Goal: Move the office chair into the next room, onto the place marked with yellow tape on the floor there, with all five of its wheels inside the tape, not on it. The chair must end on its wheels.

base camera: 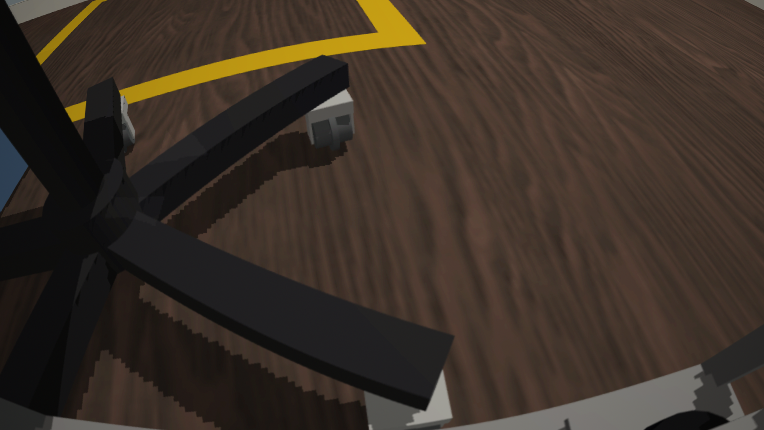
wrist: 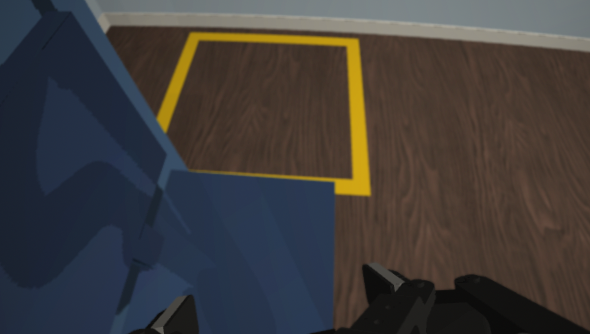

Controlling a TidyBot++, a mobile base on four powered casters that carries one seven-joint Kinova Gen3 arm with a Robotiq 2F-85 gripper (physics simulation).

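Places are measured from the arm's base along level axes (x back, y right, z up), in centimetres.
Pixels of known places: gripper, fingertip midpoint: (wrist: 282, 299).
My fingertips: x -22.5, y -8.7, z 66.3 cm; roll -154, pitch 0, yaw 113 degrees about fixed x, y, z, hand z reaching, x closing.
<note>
Behind a point stands the place of what it marks.
The office chair (base camera: 256, 288) {x -25.6, y -7.4, z -29.0 cm} (wrist: 265, 225) {x -43.9, y -20.5, z 7.4 cm} stands upright on its wheels, short of the near side of the yellow tape (base camera: 229, 66) {x -80.0, y -23.7, z -39.6 cm} (wrist: 358, 115) {x -127.2, y 3.3, z -39.6 cm}. The base view shows its black star base. A grey-white caster (base camera: 331, 125) {x -50.3, y -2.8, z -34.7 cm} and another caster (base camera: 127, 125) {x -57.7, y -35.0, z -35.0 cm} touch down on the robot's side of the tape; a third caster (base camera: 442, 400) {x -17.8, y 4.5, z -32.4 cm} is close to the robot. Other wheels are hidden. The wrist view shows the blue seat and, at left, a large tilted blue part, apparently the backrest. My gripper (wrist: 282, 299) {x -22.5, y -8.7, z 66.3 cm} is open, its fingers over the seat's right part, with nothing held.
A pale blue wall (wrist: 350, 10) {x -197.2, y -12.1, z -24.9 cm} with a light baseboard (wrist: 300, 26) {x -190.9, y -42.1, z -36.9 cm} runs behind the taped square, with a corner at the far left. Wooden floor (base camera: 561, 186) {x -43.0, y 25.0, z -39.6 cm} (wrist: 465, 140) {x -124.1, y 59.7, z -39.6 cm} extends right of the chair and tape. The robot's light base edge (base camera: 630, 403) shows at the bottom.
</note>
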